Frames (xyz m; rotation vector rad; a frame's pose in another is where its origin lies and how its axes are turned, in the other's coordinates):
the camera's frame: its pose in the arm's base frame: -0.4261 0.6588 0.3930 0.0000 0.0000 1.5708
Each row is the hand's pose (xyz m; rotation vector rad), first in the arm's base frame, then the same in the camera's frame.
Working: the arm's base frame: its pose in the camera's frame: -0.6588 -0.4261 -0.3930 0.0000 0.0000 -1.5708

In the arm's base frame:
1: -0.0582 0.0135 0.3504 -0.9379 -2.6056 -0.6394
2: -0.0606 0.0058 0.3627 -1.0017 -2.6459 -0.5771
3: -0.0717 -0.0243 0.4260 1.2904 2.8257 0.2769
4: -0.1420 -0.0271 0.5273 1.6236 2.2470 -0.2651
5: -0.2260 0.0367 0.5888 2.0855 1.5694 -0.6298
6: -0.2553 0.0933 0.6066 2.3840 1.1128 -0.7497
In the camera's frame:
1: -0.6453 -0.3679 -0.0426 2.6518 1.2480 0.7994
2: -0.6530 -0.3655 -0.0303 2.6975 1.2159 0.6996
3: -0.6831 -0.3544 0.0330 2.8064 1.0468 0.1645
4: -0.6859 -0.2841 0.1343 2.9291 0.4718 -0.5806
5: -0.6221 -0.2001 0.1958 -2.9426 0.4155 1.0094
6: -0.5655 -0.1708 0.2136 -2.7005 0.9817 1.0138

